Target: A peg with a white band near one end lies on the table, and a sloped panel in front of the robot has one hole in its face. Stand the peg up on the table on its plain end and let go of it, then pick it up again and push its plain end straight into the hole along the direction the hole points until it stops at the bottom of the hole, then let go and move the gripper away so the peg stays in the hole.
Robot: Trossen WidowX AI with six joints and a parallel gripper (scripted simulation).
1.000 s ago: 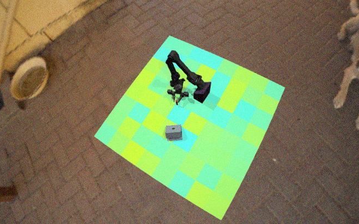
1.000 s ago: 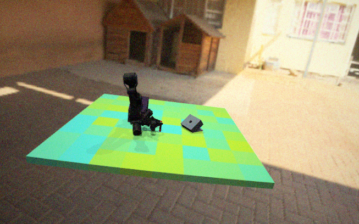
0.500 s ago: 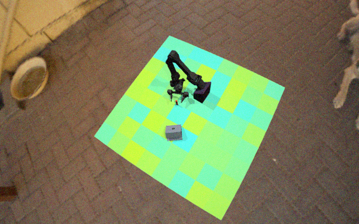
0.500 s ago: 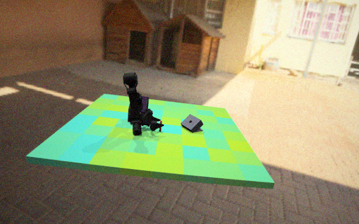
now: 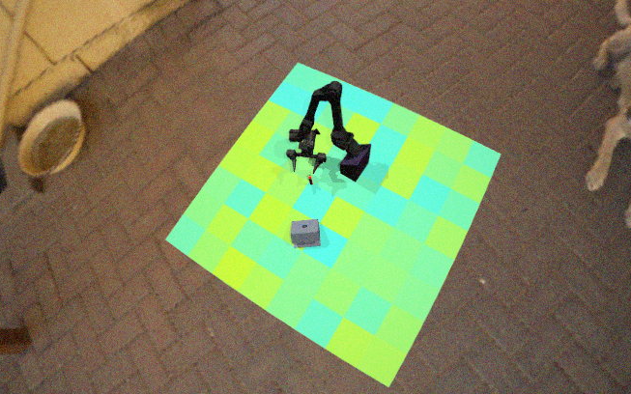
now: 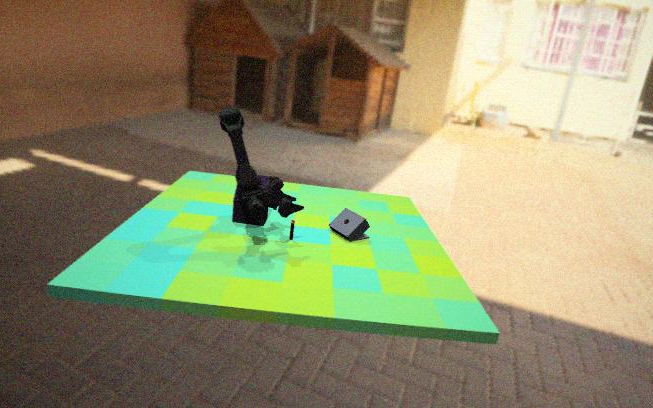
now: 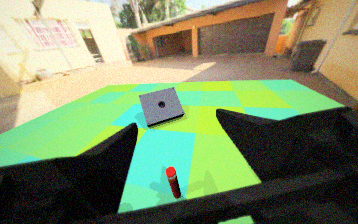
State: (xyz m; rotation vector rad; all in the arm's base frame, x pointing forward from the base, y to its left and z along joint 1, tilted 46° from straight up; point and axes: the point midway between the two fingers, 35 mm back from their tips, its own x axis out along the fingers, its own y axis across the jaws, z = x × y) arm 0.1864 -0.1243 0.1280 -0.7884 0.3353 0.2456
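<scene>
My gripper tip is 100 mm above the red peg, 20 mm past it and 10 mm to the right of it. From my gripper tip the other things lie so: grey sloped panel (220 mm ahead, 120 mm to the left, 120 mm below).
</scene>
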